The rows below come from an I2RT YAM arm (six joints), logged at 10 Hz.
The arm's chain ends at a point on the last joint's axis. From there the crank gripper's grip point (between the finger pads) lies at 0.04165 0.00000 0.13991 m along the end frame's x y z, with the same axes.
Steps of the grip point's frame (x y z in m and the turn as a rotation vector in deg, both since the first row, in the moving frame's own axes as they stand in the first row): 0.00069 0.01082 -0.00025 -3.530 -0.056 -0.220; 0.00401 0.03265 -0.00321 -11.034 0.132 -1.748; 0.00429 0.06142 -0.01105 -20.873 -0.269 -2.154; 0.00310 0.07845 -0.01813 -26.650 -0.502 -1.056; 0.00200 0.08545 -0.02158 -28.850 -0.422 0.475
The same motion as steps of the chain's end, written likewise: 0.00081 0.00236 -0.00003 -3.530 -0.056 -0.220; 0.00330 0.00715 -0.00065 -11.034 0.132 -1.748; 0.00401 0.01307 -0.00234 -20.873 -0.269 -2.154; 0.00370 0.01635 -0.00379 -26.650 -0.502 -1.056; 0.00328 0.01754 -0.00442 -28.850 -0.422 0.475
